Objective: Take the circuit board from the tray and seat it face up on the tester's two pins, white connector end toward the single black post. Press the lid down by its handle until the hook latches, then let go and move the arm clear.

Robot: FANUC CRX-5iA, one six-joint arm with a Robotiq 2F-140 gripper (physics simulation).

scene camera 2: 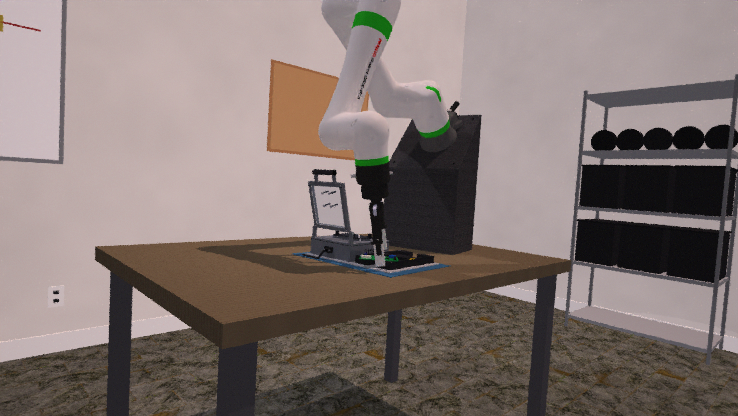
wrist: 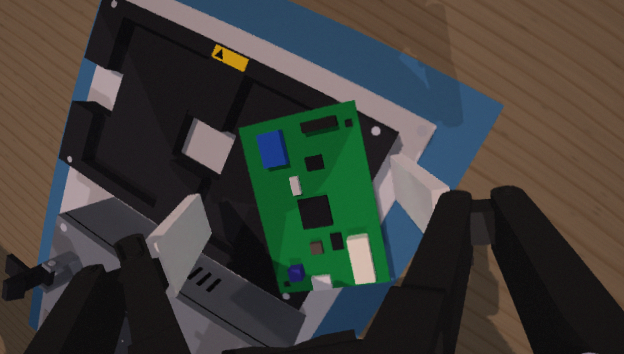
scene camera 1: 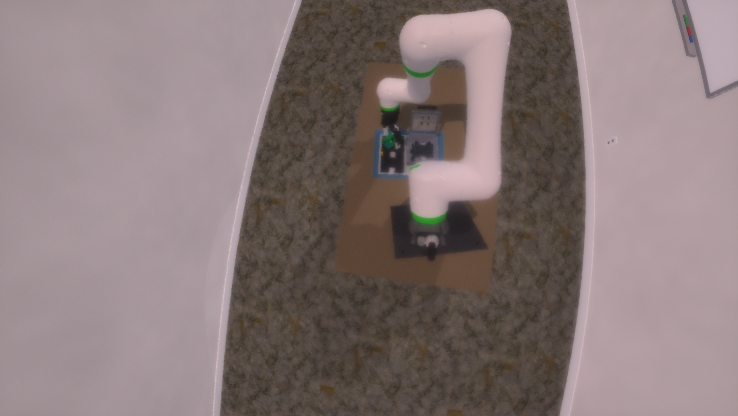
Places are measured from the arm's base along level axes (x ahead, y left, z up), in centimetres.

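Pixels of known places: gripper, between the fingertips: [scene camera 2: 381, 257] [wrist: 298, 195] [scene camera 1: 391, 141]; arm's base, origin of its link: [scene camera 2: 438, 139] [scene camera 1: 428, 226].
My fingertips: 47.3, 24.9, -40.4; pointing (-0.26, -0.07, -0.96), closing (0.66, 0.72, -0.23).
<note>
For each thing: its top centre in the pictures, then the offset to it from my fingertips, as dx, dy, dz. "pt": a spot on its surface instead. Level surfaces: height alone.
- green circuit board, centre of its top: [wrist: 311, 208] [scene camera 2: 379, 255] [scene camera 1: 391, 138] +1.1, +0.2, +0.7
- black tray, a spot on its surface: [wrist: 150, 95] pt -12.7, -1.5, -1.2
- black handle, centre of its top: [scene camera 2: 324, 169] [scene camera 1: 427, 106] +11.1, -15.9, +24.6
- blue-edged mat, height of its surface: dz -2.8
- wooden table, height of its surface: dz -3.0
- hook-like latch part, a spot on its surface: [wrist: 54, 271] pt -9.5, -13.2, +4.6
The green circuit board [scene camera 1: 388, 140] [wrist: 340, 165] lies face up and askew on one end of the black tray [scene camera 1: 385, 166] [wrist: 150, 95]. Its white connector end is toward the bottom of the wrist view. My gripper [scene camera 2: 379, 260] [wrist: 298, 195] is open and low over the tray, with one light fingertip on each side of the board and gaps to both long edges. The grey tester [scene camera 1: 413, 159] [scene camera 2: 330, 248] [wrist: 240, 295] stands beside the tray. Its lid [scene camera 1: 425, 120] [scene camera 2: 329, 206] stands up, with the black handle [scene camera 1: 426, 108] [scene camera 2: 324, 172] on top. The tester's pins cannot be made out.
The tray and tester stand on a blue-edged mat [scene camera 1: 376, 155] [scene camera 2: 391, 273] [wrist: 480, 112] on the wooden table [scene camera 1: 361, 227] [scene camera 2: 206, 284]. A dark pedestal [scene camera 1: 403, 248] [scene camera 2: 434, 206] stands behind the gripper in scene view 2. A hook-like latch part [wrist: 55, 270] sticks out of the tester's side.
</note>
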